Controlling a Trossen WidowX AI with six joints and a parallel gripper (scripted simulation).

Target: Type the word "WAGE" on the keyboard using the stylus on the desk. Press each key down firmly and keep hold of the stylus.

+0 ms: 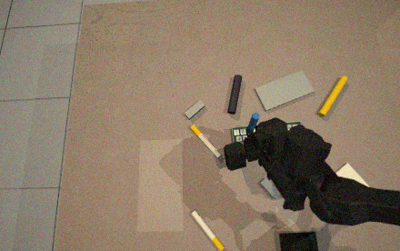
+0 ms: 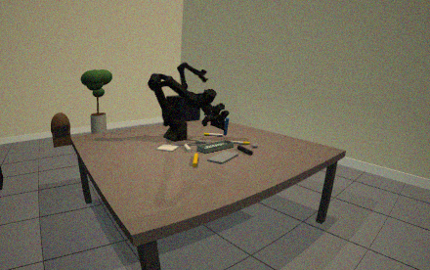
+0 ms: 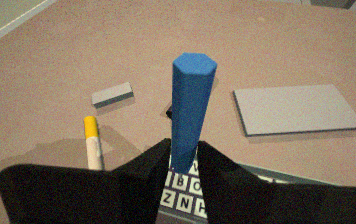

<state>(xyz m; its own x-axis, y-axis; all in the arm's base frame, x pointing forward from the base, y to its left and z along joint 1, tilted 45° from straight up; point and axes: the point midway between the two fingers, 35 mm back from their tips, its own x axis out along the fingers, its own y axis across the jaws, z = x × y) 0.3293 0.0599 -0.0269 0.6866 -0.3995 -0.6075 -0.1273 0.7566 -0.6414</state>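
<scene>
The grey plate is 120 mm ahead of my gripper tip, 140 mm to the right of it and 100 mm below it. From my gripper tip the other things lie so: blue stylus: 20 mm below; small grey block: 100 mm ahead, 140 mm to the left, 90 mm below; black cylinder: 130 mm ahead, 10 mm to the left, 90 mm below.
</scene>
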